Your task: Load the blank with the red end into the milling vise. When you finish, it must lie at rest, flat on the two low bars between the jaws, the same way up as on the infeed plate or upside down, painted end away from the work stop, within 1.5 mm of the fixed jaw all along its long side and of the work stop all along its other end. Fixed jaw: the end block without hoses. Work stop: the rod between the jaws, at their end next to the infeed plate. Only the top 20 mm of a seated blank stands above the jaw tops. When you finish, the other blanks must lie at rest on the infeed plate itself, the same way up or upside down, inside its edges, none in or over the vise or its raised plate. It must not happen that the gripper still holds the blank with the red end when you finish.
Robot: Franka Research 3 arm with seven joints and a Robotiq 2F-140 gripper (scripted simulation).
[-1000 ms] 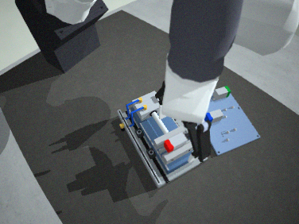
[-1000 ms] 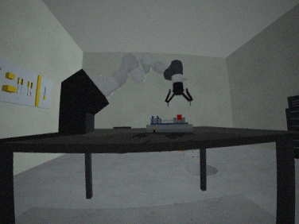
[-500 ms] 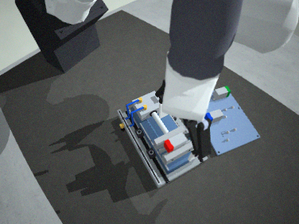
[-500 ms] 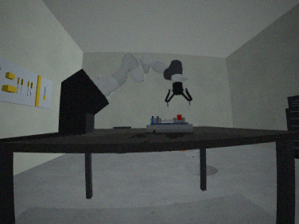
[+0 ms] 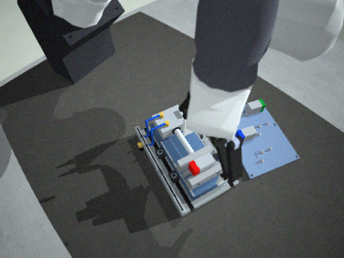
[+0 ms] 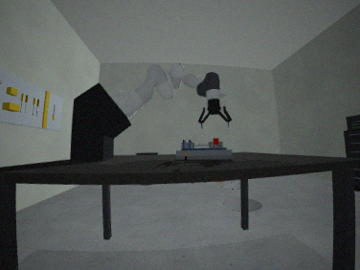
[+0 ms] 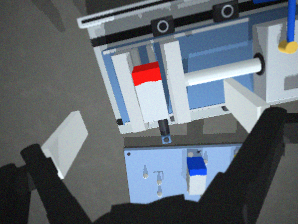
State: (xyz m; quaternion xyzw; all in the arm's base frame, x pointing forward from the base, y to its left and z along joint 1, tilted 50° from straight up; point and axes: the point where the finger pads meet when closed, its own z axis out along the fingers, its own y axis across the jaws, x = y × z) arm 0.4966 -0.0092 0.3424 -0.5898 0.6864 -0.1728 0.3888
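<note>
My hand is 60 mm above the red-ended blank. Round my hand: screw rod (90 mm behind, 80 mm below); blue-ended blank (40 mm behind, 200 mm to the left, 130 mm below); work stop rod (50 mm to the left, 70 mm below).
</note>
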